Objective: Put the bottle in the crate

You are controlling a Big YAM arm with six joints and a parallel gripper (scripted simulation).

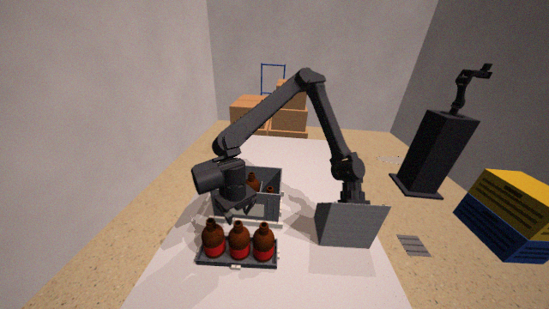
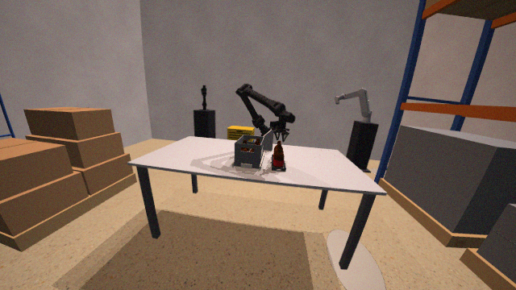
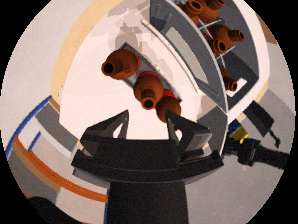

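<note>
The brown bottle lies 11 cm below my hand. Round my hand: grey crate 1 cm ahead, 22 cm to the right, 11 cm below; dark tray 18 cm below.
</note>
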